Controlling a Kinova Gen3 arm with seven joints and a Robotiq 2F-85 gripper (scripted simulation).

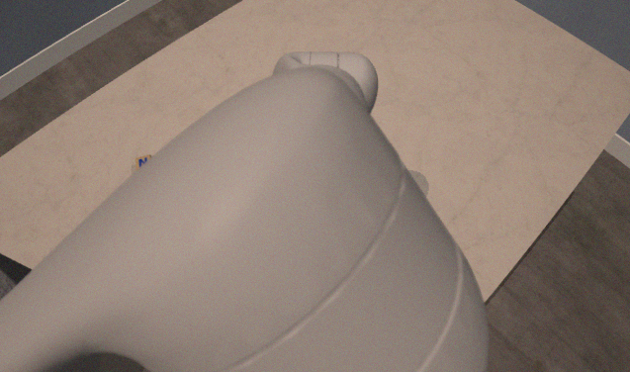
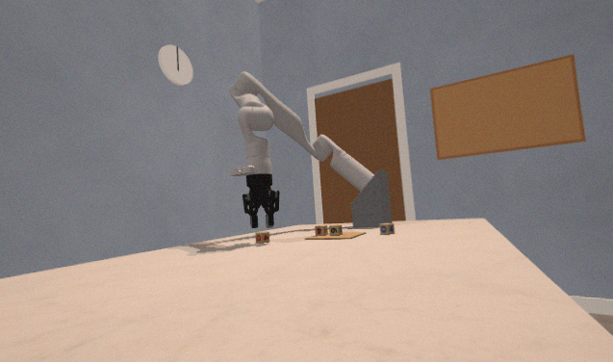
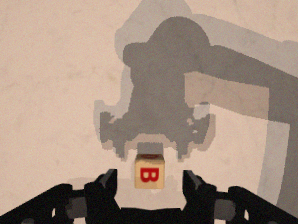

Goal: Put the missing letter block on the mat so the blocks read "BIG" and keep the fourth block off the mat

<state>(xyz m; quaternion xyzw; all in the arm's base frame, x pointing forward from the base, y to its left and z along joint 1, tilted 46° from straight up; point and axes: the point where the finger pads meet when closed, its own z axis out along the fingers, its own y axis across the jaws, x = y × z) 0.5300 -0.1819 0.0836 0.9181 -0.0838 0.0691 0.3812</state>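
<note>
Now: the B block 40 mm below my hand. The rest, counted from my hand: letter block 320 mm to the left, 170 mm behind, 40 mm below; then mat 180 mm to the left, 120 mm behind, 50 mm below.
</note>
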